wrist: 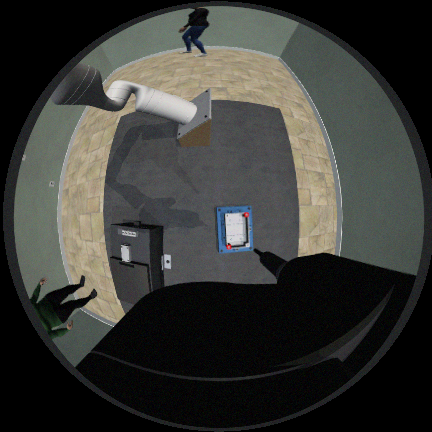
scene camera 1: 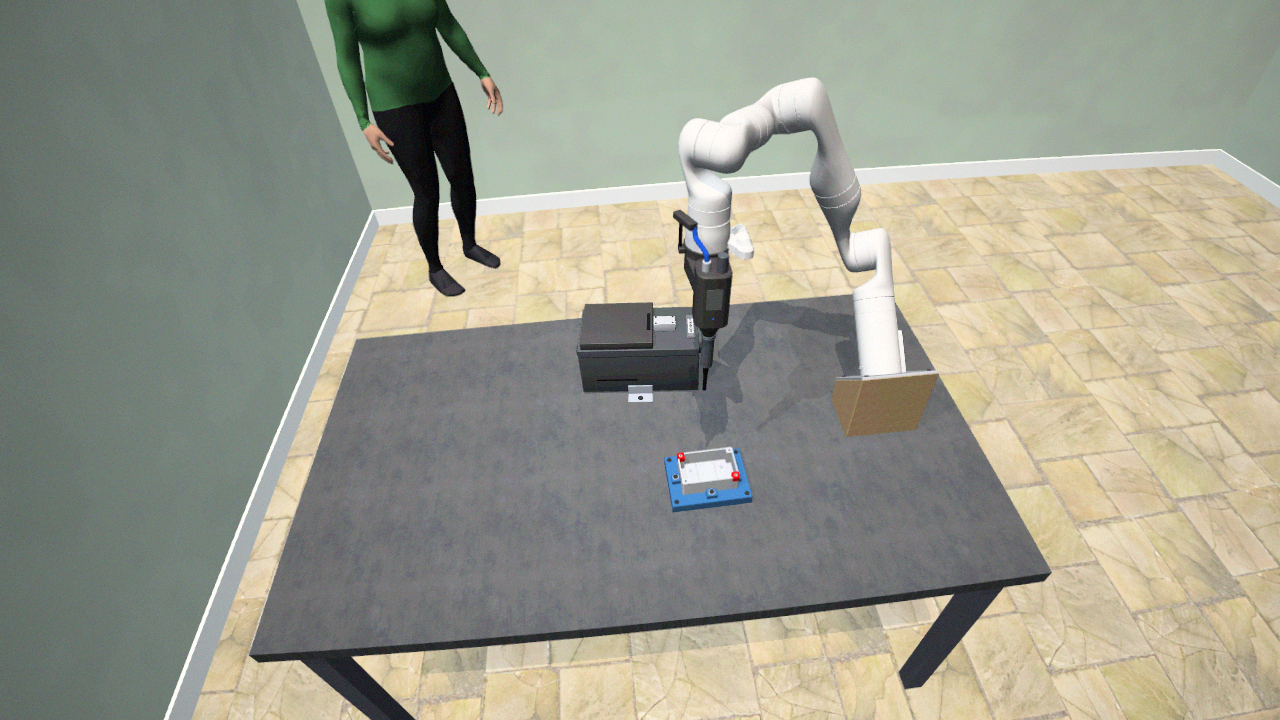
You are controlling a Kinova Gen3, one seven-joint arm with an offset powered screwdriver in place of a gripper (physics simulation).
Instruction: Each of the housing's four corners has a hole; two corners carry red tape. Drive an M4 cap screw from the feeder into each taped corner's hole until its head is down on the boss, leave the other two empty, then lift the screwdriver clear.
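Places are measured from the arm's base along level axes (x ahead, y left, z up), in centimetres.
Where they show: end effector, tool point: (wrist: pixel 254 249) (scene camera 1: pixel 704 390); arm's base, origin of the base link: (wrist: pixel 188 114) (scene camera 1: pixel 881 373).
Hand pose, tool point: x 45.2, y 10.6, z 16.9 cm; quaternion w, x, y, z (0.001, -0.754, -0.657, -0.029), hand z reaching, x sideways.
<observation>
Things, the pixels of their top centre, and the offset from my tool point. "spot": a spot on its surface instead.
- white housing, middle of its top: (scene camera 1: pixel 707 465) (wrist: pixel 237 230) dz -22.1, dx -1.1, dy +1.3 cm
- blue fixture, middle of its top: (scene camera 1: pixel 707 472) (wrist: pixel 235 229) dz -24.7, dx -1.1, dy +1.3 cm
- red corner, surface spot: (scene camera 1: pixel 680 456) spot: dz -22.2, dx +4.0, dy -2.3 cm
- black feeder, middle of its top: (scene camera 1: pixel 638 320) (wrist: pixel 126 272) dz -11.2, dx +6.3, dy -35.8 cm
- small light bracket, surface spot: (scene camera 1: pixel 640 394) (wrist: pixel 164 261) spot: dz -28.1, dx +8.2, dy -27.4 cm
The white housing (scene camera 1: pixel 707 471) (wrist: pixel 235 229) sits in a blue fixture (scene camera 1: pixel 708 504) (wrist: pixel 219 225) on the table. Red tape marks two diagonally opposite corners: one red corner (scene camera 1: pixel 680 456) and another red corner (scene camera 1: pixel 735 476); both also show in the wrist view. No screw head can be made out there. The black feeder (scene camera 1: pixel 626 368) (wrist: pixel 156 250) stands behind the housing, with a small light bracket (scene camera 1: pixel 640 394) (wrist: pixel 167 261) at its front. My screwdriver (scene camera 1: pixel 704 386) (wrist: pixel 256 250) points down, its tip in the air near the feeder's right front edge in the scene view. Whether it carries a screw is too small to tell.
The arm's base stands on a brown block (scene camera 1: pixel 886 407) (wrist: pixel 198 136) at the table's right. A person in green (scene camera 1: pixel 402 53) (wrist: pixel 50 310) stands behind the table. Another person (wrist: pixel 196 25) shows at the top of the wrist view. The arm arches above the table's back edge.
</observation>
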